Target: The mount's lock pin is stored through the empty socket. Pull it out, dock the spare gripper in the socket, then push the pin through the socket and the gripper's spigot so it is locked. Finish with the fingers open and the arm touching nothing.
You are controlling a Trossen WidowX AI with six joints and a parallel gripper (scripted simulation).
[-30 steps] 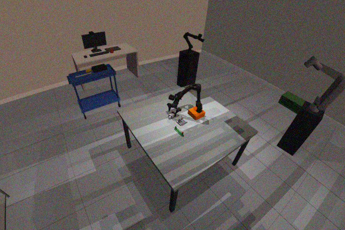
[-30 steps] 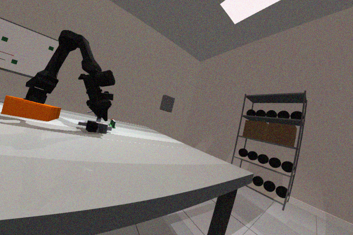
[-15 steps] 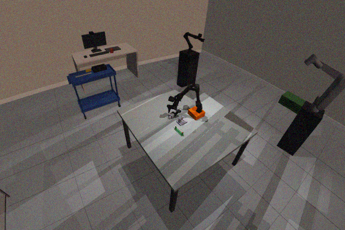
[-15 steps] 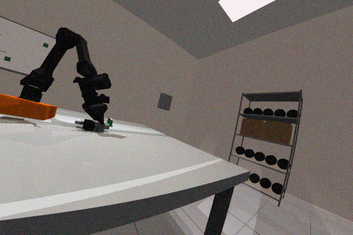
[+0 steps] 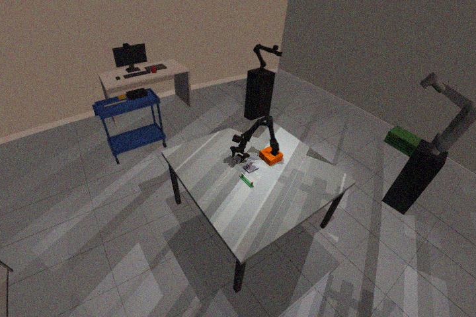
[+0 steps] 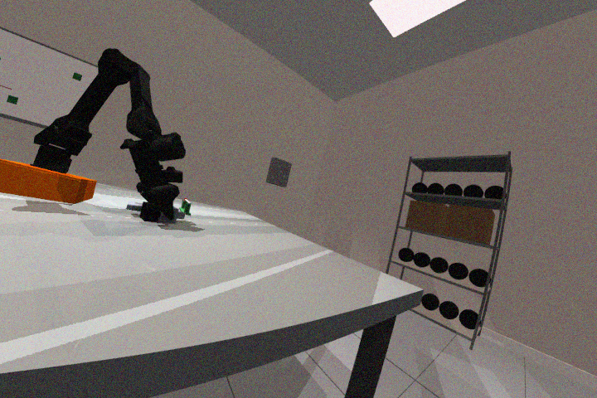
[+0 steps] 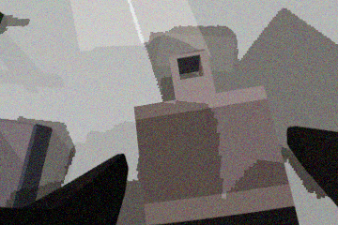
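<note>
Right now my gripper tip is 1 cm below the spare gripper and 1 cm past it. From my gripper tip the other things lie so: grey mount (15 cm to the left, 4 cm above, 3 cm behind); then green bracket (25 cm to the left, 11 cm ahead, 1 cm above).
</note>
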